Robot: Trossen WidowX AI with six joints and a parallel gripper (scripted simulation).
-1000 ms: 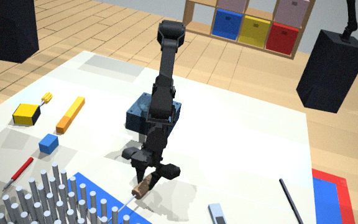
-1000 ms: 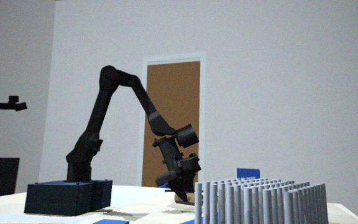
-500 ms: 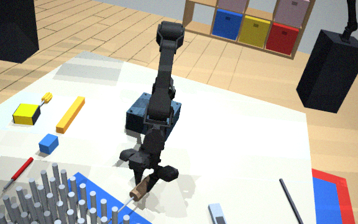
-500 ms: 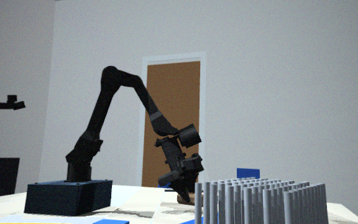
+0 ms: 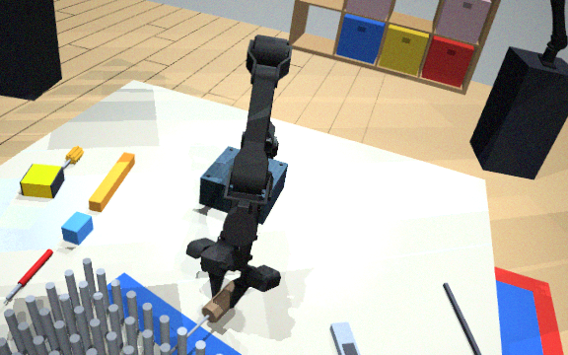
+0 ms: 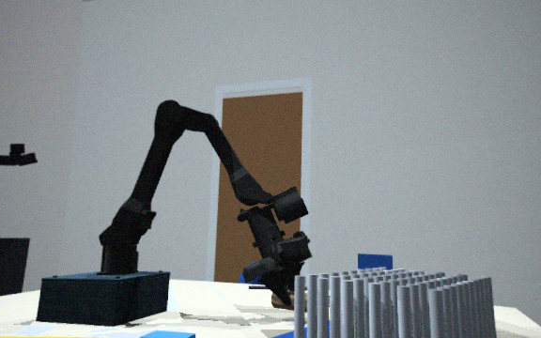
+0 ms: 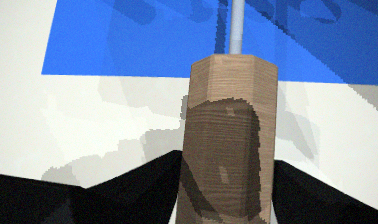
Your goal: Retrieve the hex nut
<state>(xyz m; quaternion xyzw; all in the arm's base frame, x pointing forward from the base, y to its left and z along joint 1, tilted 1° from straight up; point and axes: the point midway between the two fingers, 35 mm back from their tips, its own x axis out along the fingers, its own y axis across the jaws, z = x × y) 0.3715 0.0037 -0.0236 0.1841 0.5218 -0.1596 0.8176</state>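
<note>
Right now my gripper tip is 8 cm to the left of the blue taped strip, 6 cm short of it and 3 cm above it. Round my gripper tip: red-handled tool (40 cm to the right, 3 cm below, 3 cm ahead); blue cube (36 cm to the right, 14 cm behind, 1 cm below); grey block (26 cm to the left, 6 cm ahead, 2 cm below).
</note>
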